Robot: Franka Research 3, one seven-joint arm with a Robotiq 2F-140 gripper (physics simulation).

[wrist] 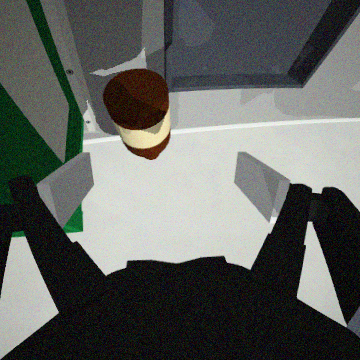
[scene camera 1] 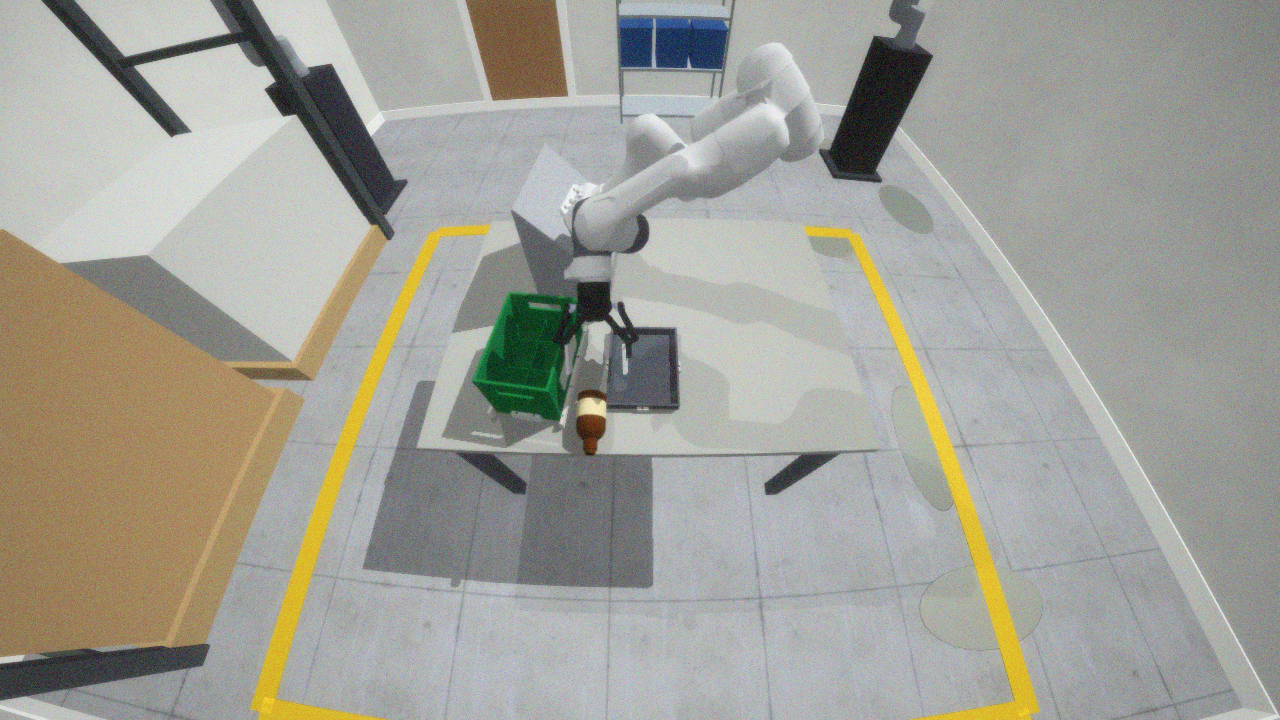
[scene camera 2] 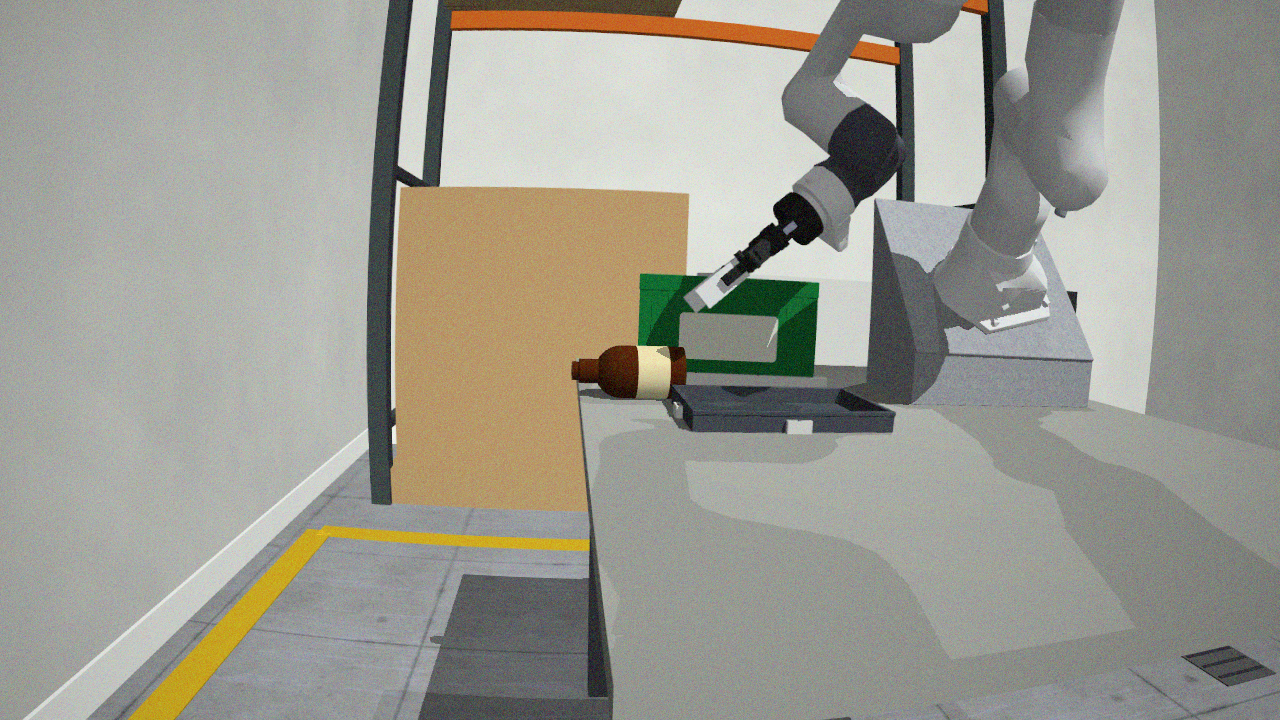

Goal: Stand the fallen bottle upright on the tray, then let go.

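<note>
The brown bottle [scene camera 1: 590, 420] [scene camera 2: 653, 371] [wrist: 137, 100] with a cream label lies on its side on the table, beside the near left corner of the tray as scene camera 1 shows it. Its neck points to the front table edge and reaches slightly past it; its base faces the robot. The dark shallow tray [scene camera 1: 677, 367] [scene camera 2: 742, 421] [wrist: 235, 81] lies flat. My gripper [scene camera 1: 597, 352] [scene camera 2: 696, 302] [wrist: 165, 167] is open and empty, tilted, in the air above and behind the bottle's base. In the wrist view the bottle shows beyond the fingertips, left of centre.
A green crate [scene camera 1: 520, 398] [scene camera 2: 801, 349] [wrist: 20, 135] stands on the table, close on the side of the bottle away from the tray. A grey wedge-shaped block [scene camera 1: 542, 192] [scene camera 2: 993, 383] stands at the robot's base. The front table edge runs close by the bottle.
</note>
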